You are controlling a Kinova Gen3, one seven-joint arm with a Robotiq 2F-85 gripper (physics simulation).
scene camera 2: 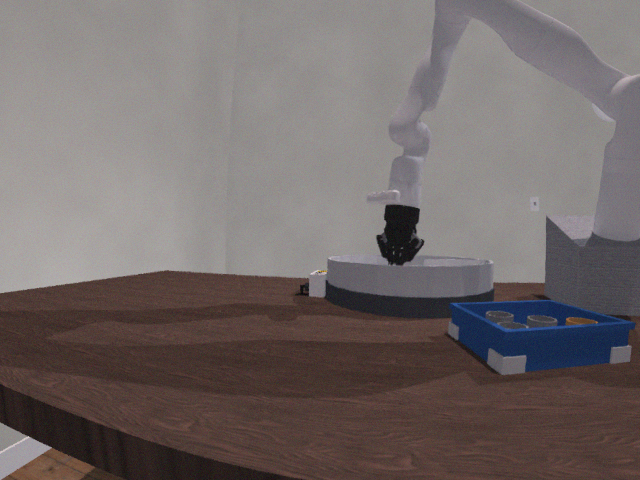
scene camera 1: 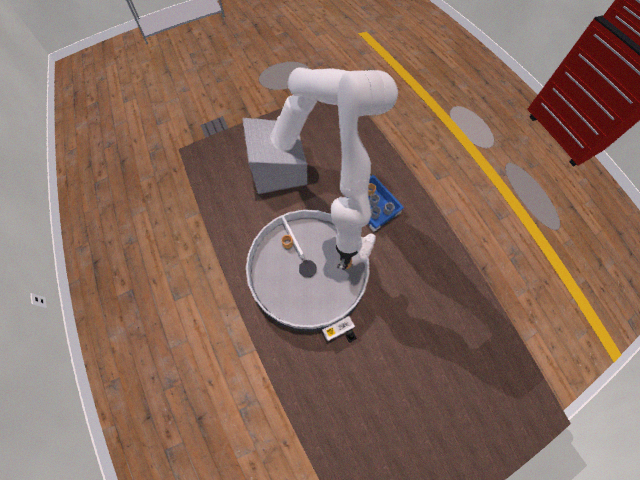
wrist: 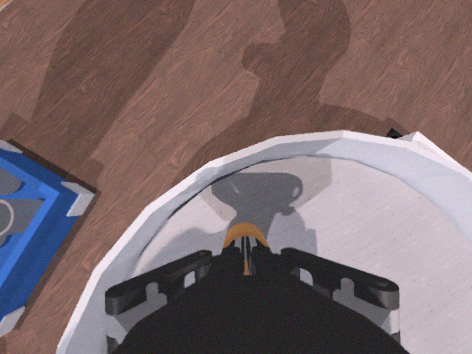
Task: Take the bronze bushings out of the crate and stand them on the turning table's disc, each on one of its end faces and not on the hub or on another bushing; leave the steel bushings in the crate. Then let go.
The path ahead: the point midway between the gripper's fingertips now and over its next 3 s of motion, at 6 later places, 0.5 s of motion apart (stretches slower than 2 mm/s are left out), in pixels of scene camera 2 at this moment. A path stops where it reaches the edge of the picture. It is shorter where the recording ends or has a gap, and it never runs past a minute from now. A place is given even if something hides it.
My gripper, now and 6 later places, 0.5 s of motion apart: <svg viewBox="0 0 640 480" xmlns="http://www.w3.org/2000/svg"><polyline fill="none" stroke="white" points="393,279 402,266 400,226 432,229 495,232 544,235 561,237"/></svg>
